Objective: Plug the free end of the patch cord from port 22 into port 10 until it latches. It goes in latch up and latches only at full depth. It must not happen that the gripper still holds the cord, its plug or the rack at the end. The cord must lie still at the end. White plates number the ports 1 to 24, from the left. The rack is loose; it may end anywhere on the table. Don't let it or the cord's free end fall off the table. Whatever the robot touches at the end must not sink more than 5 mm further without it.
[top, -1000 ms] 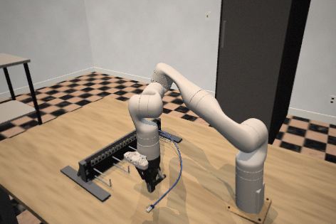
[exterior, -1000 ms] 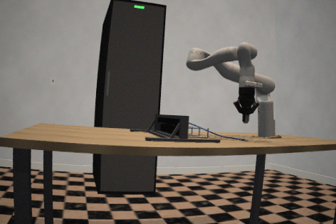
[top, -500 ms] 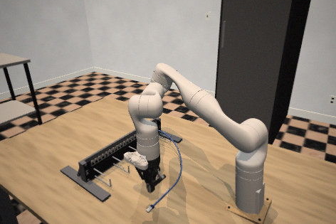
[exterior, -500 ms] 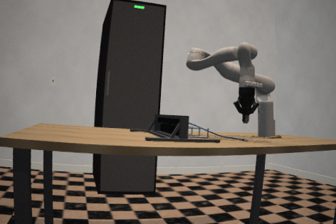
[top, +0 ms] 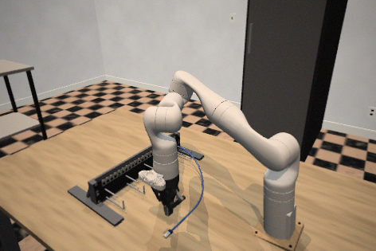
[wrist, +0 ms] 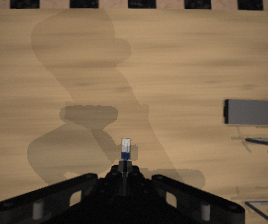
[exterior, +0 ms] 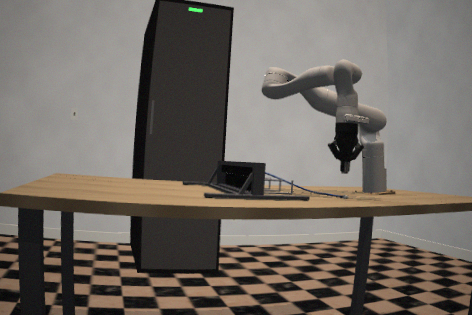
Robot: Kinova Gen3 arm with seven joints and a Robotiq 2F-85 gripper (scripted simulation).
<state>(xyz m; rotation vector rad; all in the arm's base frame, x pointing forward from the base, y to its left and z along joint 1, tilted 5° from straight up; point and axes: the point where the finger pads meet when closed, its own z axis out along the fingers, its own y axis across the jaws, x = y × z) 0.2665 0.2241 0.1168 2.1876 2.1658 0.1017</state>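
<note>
My gripper is now 90 mm above the plug and 10 mm to the right of it.
</note>
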